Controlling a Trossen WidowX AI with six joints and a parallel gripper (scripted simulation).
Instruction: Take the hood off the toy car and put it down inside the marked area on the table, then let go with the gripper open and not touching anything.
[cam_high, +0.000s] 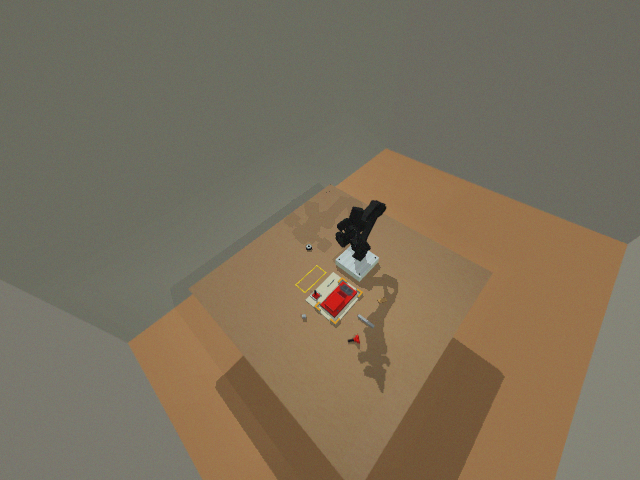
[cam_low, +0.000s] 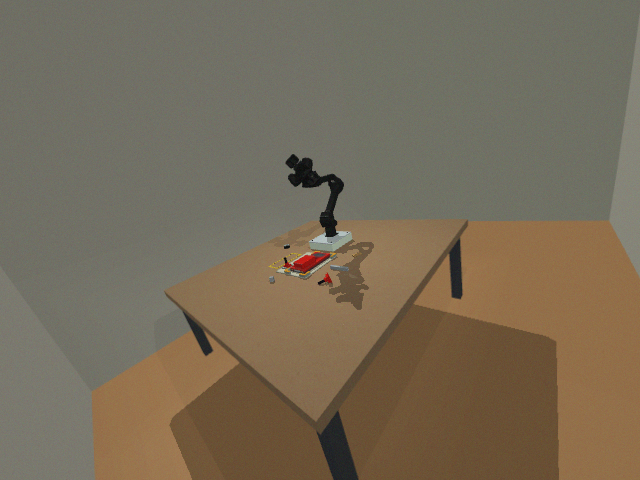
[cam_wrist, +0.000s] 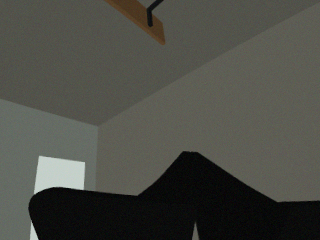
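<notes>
Now: gripper tip 9 cm short of the hood, 6 cm to the left of it and 47 cm above it. From my gripper tip the other things lie so: tan piece (11 cm behind, 14 cm to the left, 50 cm below); small grey piece (25 cm ahead, 14 cm to the right, 50 cm below); grey bar (5 cm ahead, 14 cm to the left, 50 cm below).
</notes>
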